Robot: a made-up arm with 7 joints. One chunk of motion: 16 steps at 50 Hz.
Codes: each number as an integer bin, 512 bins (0 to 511) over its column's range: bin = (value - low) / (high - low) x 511, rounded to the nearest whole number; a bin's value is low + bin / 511 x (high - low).
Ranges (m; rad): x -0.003..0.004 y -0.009..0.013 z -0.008..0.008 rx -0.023..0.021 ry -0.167..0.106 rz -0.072..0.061
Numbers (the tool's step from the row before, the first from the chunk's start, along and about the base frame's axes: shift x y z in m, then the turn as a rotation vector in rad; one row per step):
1: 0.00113 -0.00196 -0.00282 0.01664 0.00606 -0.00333
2: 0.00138 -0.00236 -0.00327 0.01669 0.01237 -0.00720
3: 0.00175 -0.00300 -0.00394 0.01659 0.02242 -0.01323
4: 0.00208 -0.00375 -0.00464 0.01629 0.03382 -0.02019
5: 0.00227 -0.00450 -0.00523 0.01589 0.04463 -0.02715
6: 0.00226 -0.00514 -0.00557 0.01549 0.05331 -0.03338
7: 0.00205 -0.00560 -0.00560 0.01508 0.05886 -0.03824
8: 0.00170 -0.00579 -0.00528 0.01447 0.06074 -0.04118
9: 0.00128 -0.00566 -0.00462 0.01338 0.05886 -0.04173
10: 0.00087 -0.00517 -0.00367 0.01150 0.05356 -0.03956
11: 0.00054 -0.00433 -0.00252 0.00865 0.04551 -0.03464
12: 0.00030 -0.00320 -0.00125 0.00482 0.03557 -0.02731
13: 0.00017 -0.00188 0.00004 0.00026 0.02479 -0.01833
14: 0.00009 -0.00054 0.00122 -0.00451 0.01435 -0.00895
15: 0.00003 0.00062 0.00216 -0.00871 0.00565 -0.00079
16: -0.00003 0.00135 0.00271 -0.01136 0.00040 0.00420
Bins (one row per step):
1: 301 164 165 460 324 264
2: 320 154 151 461 336 249
3: 347 139 130 460 355 226
4: 371 122 107 456 376 199
5: 385 105 88 452 396 172
6: 384 90 78 447 412 148
7: 369 79 77 442 423 130
8: 343 75 87 435 426 118
9: 312 78 108 423 423 116
10: 283 89 138 401 413 125
11: 258 108 175 368 398 144
12: 241 135 216 323 379 172
13: 231 165 257 270 359 206
14: 226 197 294 215 339 242
15: 221 223 324 166 323 274
16: 217 240 342 135 313 293

